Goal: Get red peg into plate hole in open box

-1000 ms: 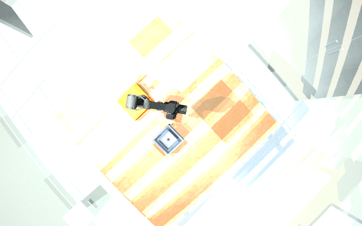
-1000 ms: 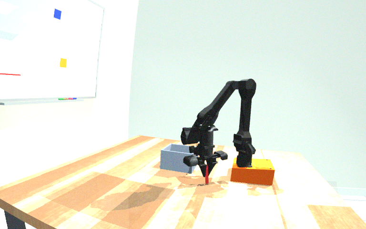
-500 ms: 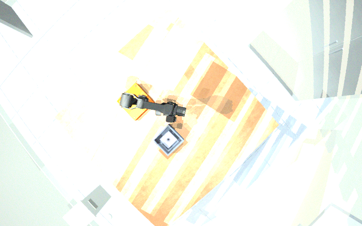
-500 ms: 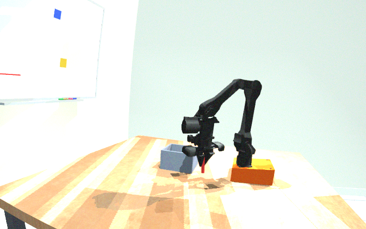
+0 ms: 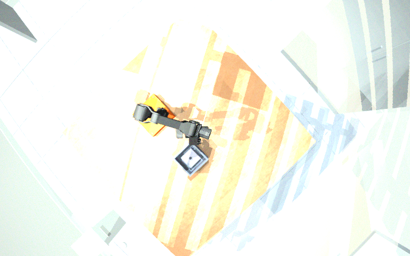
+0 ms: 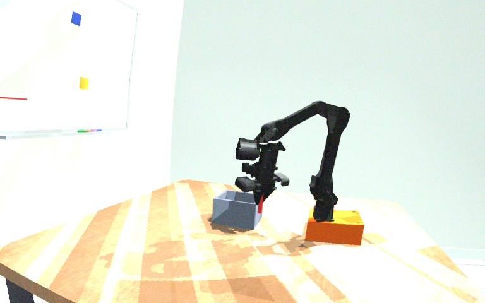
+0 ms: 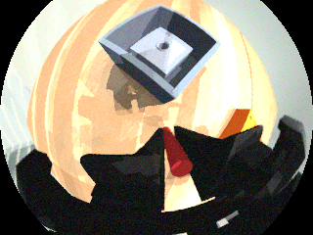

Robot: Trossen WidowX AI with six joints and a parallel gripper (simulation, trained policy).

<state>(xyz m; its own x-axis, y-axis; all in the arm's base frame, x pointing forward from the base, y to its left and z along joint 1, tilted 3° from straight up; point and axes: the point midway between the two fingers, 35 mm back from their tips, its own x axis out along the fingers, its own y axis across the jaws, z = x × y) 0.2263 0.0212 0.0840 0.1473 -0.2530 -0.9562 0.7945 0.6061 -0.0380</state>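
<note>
The grey box is 70 mm ahead of my gripper tip, 130 mm to the right of it and 80 mm below it. Also, from my gripper tip: red peg 10 mm behind, 10 mm to the left, 10 mm above.
</note>
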